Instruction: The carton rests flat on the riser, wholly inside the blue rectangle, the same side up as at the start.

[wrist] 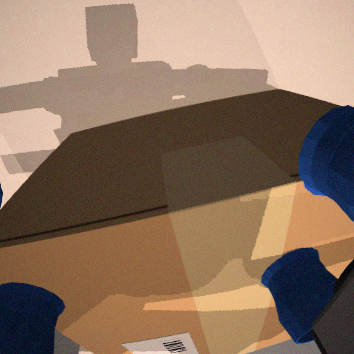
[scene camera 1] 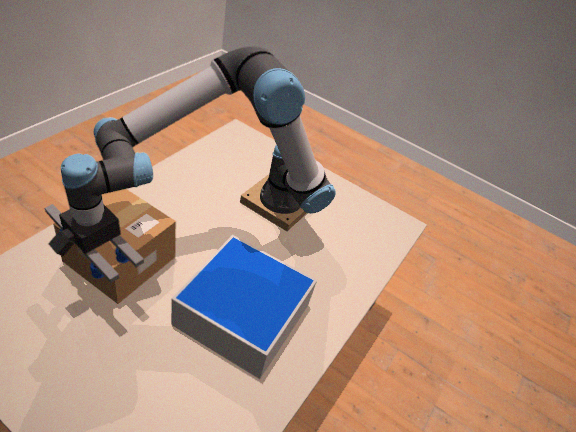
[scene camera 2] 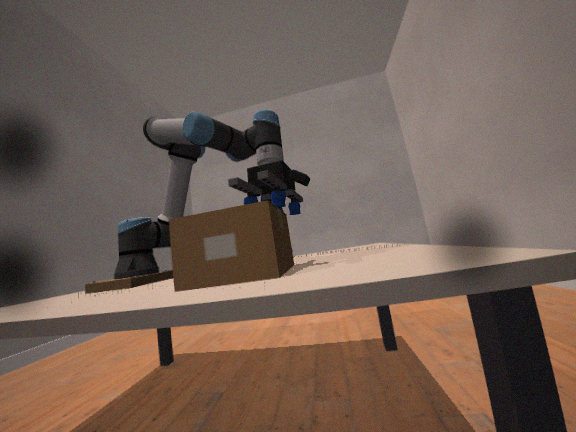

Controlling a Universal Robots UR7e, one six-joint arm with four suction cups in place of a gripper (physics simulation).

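The brown carton (scene camera 1: pixel 158 246) (scene camera 2: pixel 252 240) (wrist: pixel 123 253) stands on the table at the left, label side up. It is apart from the grey riser (scene camera 1: pixel 213 339), whose top is the blue rectangle (scene camera 1: pixel 243 291). My suction gripper (scene camera 1: pixel 108 257) (scene camera 2: pixel 271 199) is right over the carton's top, with its blue cups (wrist: pixel 302 288) very close to the surface. I cannot tell whether they touch it. The suction is off and nothing is held. The riser is hidden in scene camera 2.
The arm's base (scene camera 1: pixel 282 201) sits on a wooden plate behind the riser. The white table (scene camera 2: pixel 372 279) stands on a wooden floor (scene camera 1: pixel 449 300). The grey walls are farther back. The carton is near the table's left edge.
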